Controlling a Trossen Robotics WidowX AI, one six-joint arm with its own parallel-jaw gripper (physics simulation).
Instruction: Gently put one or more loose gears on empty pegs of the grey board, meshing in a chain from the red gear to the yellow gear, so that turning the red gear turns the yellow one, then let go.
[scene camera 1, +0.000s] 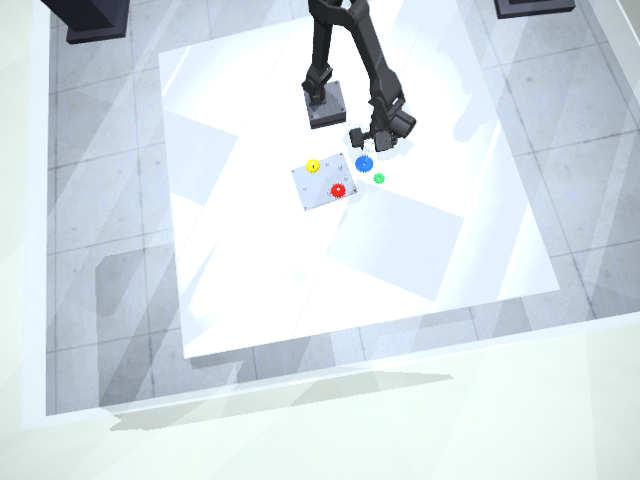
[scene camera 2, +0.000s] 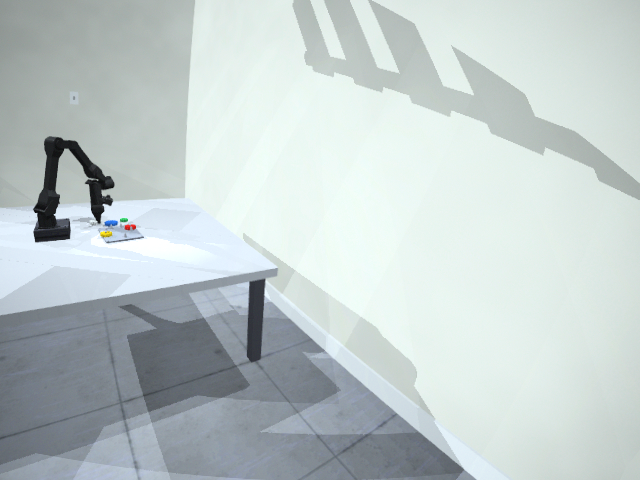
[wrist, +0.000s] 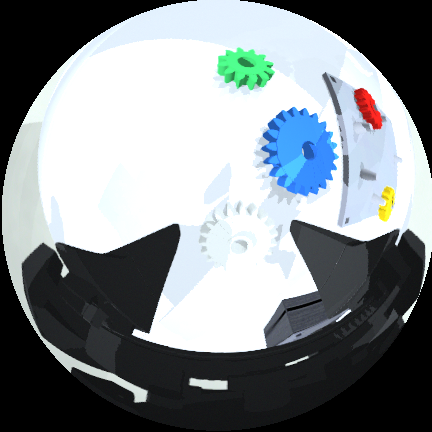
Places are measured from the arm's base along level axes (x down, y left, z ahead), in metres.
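Where they show: gripper, fingertip midpoint: (scene camera 1: 374, 146) (scene camera 2: 98, 220) (wrist: 236, 227); arm's base, link origin: (scene camera 1: 317, 97) (scene camera 2: 47, 226).
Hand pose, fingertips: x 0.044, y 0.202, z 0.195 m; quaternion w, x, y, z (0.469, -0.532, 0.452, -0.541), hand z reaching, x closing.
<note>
Things, the pixels of their top centre, and the offset from my fingertips. "pt": a spot on its surface instead. Level surfaces: height alone.
- white gear, top centre: (wrist: 239, 246) (scene camera 1: 372, 142) dx -0.005, dy -0.004, dz -0.014 m
- large blue gear, top centre: (wrist: 309, 150) (scene camera 1: 364, 163) (scene camera 2: 111, 221) dx -0.005, dy -0.041, dz +0.065 m
- small green gear, top centre: (wrist: 246, 61) (scene camera 1: 379, 177) (scene camera 2: 123, 218) dx -0.005, dy +0.009, dz +0.126 m
- grey board, top centre: (scene camera 1: 322, 177) (scene camera 2: 118, 228) dx -0.018, dy -0.199, dz +0.114 m
- red gear, surface spot: (scene camera 1: 338, 192) pt dx -0.012, dy -0.144, dz +0.175 m
- yellow gear, top centre: (wrist: 391, 206) (scene camera 1: 312, 164) (scene camera 2: 105, 231) dx -0.014, dy -0.234, dz +0.058 m
- white table, surface height: dx +0.012 m
My gripper (scene camera 1: 369, 142) (scene camera 2: 98, 221) (wrist: 236, 227) is open and empty, above the table near the white gear (wrist: 222, 232), which lies flat, low between the fingertips in the wrist view. A large blue gear (scene camera 1: 360, 165) (scene camera 2: 111, 223) (wrist: 290, 145) lies flat between the white gear and the board. A small green gear (scene camera 1: 379, 178) (scene camera 2: 124, 220) (wrist: 250, 75) lies beyond the blue one. The grey board (scene camera 1: 315, 198) (scene camera 2: 121, 238) (wrist: 352, 200) bears the red gear (scene camera 1: 338, 192) (scene camera 2: 130, 227) (wrist: 367, 107) and yellow gear (scene camera 1: 310, 167) (scene camera 2: 105, 234) (wrist: 386, 205), apart, with several bare pegs.
The arm's dark base (scene camera 1: 328, 111) (scene camera 2: 51, 230) (wrist: 295, 317) stands on the white table (scene camera 1: 258, 289) (scene camera 2: 170, 253), behind the board in the first scene view. Bright light and shadow patches cross the table top. The blue gear lies close to the board's edge.
</note>
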